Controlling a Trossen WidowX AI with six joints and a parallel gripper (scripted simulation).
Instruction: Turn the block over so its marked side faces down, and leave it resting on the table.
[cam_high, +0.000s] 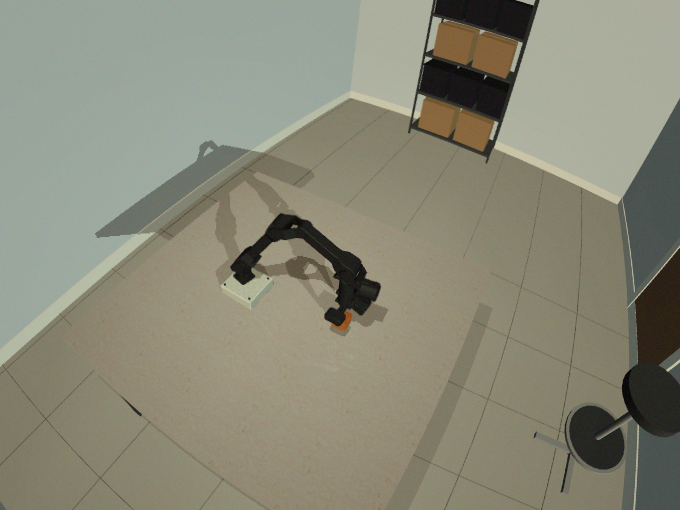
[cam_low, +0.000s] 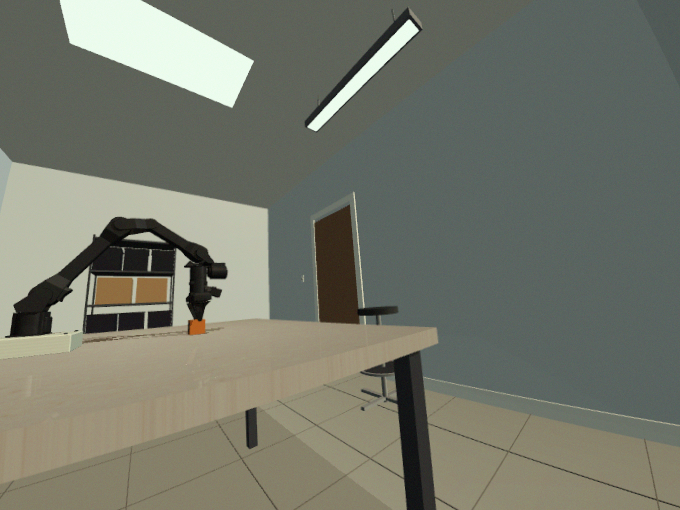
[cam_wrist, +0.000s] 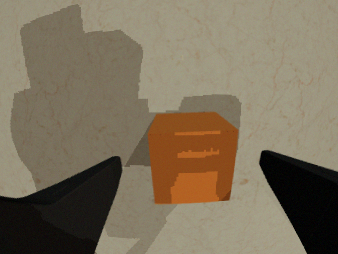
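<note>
My gripper tip is now 2 cm past the orange block and 2 cm above it.
</note>
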